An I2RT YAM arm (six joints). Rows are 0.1 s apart.
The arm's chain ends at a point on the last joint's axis. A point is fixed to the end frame.
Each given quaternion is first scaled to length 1.
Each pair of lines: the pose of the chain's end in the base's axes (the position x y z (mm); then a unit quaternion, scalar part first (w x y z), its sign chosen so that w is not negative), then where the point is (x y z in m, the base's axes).
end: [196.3, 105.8, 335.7, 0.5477, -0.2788, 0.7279, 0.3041]
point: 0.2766 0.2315 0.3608
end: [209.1, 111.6, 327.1, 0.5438, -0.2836, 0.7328, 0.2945]
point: 0.2899 0.2375 0.3489
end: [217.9, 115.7, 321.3, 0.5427, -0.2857, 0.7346, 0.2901]
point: 0.2990 0.2417 0.3418
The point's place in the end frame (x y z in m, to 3 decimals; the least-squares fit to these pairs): -0.053 0.027 0.139
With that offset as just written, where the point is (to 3 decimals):
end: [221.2, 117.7, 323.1, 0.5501, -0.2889, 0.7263, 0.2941]
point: 0.301 0.244 0.347
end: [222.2, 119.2, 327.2, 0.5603, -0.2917, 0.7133, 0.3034]
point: 0.299 0.246 0.356
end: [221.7, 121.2, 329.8, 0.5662, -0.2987, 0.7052, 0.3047]
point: 0.296 0.249 0.360
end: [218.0, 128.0, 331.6, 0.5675, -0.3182, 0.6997, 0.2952]
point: 0.289 0.258 0.360
